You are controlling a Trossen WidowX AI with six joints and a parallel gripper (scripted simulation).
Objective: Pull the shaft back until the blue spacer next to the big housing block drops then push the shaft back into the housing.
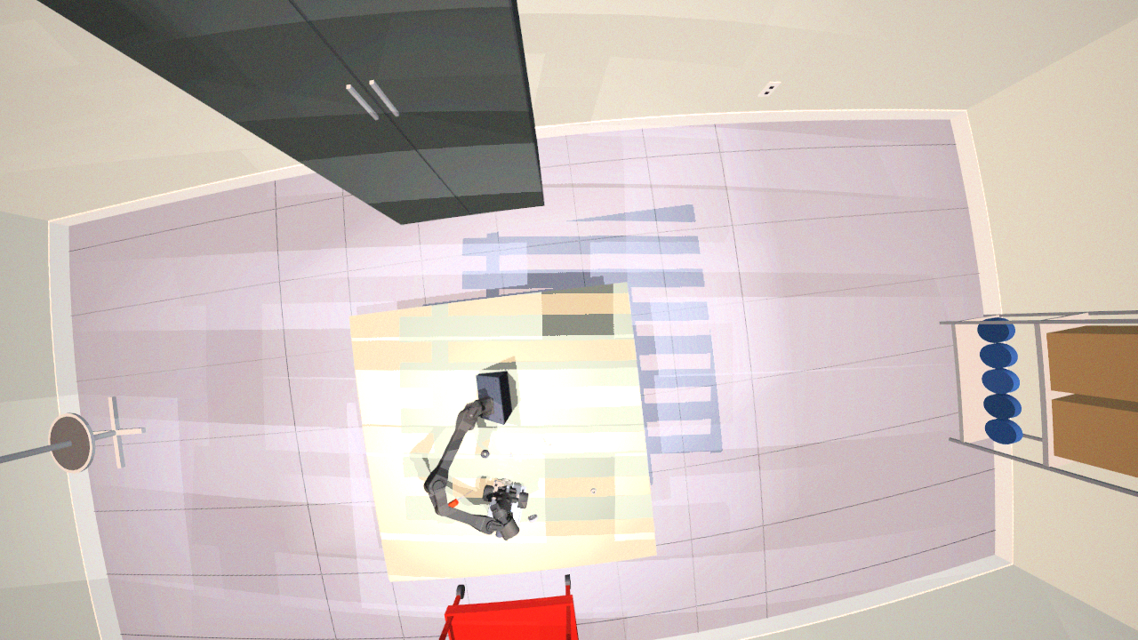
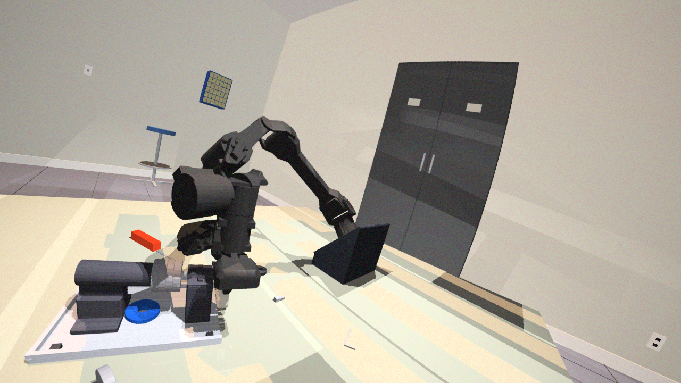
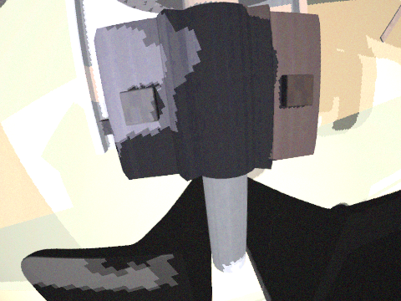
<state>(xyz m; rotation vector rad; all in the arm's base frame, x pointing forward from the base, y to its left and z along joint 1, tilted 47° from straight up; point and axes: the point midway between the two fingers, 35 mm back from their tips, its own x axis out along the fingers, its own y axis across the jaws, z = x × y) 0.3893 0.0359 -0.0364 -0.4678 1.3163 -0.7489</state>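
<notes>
My gripper tip is 20 mm to the left of the cream ring and 30 mm above it. From my gripper tip the other things lie so: grey shaft (50 mm ahead, 10 mm to the right, 30 mm above); then blue spacer (130 mm ahead, 30 mm to the right, 40 mm below); then bolt (120 mm behind, 10 mm to the left, 40 mm below).
</notes>
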